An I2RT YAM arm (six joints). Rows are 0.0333 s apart.
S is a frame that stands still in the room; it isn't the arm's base.
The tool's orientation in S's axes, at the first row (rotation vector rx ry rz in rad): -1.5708, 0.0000, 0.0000
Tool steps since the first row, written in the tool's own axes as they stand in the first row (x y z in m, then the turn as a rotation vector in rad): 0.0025, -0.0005, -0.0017, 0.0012, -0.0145, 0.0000; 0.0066, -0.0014, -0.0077, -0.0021, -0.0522, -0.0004; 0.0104, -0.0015, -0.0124, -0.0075, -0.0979, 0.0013; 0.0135, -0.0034, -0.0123, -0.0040, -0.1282, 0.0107; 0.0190, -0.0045, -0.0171, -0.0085, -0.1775, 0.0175; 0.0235, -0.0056, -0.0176, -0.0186, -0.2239, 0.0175; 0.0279, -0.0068, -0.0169, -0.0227, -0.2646, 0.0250; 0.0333, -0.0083, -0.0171, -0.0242, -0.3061, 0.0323; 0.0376, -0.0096, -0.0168, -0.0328, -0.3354, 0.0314; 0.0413, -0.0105, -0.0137, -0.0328, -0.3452, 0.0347
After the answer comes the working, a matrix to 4 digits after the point.
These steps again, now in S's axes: 0.0025, -0.0017, 0.0005, 0.0012, 0.0000, 0.0145; 0.0066, -0.0077, 0.0014, -0.0021, -0.0004, 0.0522; 0.0104, -0.0124, 0.0015, -0.0075, 0.0013, 0.0979; 0.0135, -0.0123, 0.0034, -0.0040, 0.0107, 0.1282; 0.0190, -0.0171, 0.0045, -0.0085, 0.0175, 0.1775; 0.0235, -0.0176, 0.0056, -0.0186, 0.0175, 0.2239; 0.0279, -0.0169, 0.0068, -0.0227, 0.0250, 0.2646; 0.0333, -0.0171, 0.0083, -0.0242, 0.0323, 0.3061; 0.0376, -0.0168, 0.0096, -0.0328, 0.0314, 0.3354; 0.0413, -0.0137, 0.0105, -0.0328, 0.0347, 0.3452
The tool's axes in the first row as the columns of a matrix, in S's axes (rounded; the answer above uses it unrounded):
1.0000, 0.0000, 0.0000
0.0000, 0.0000, 1.0000
0.0000, -1.0000, 0.0000

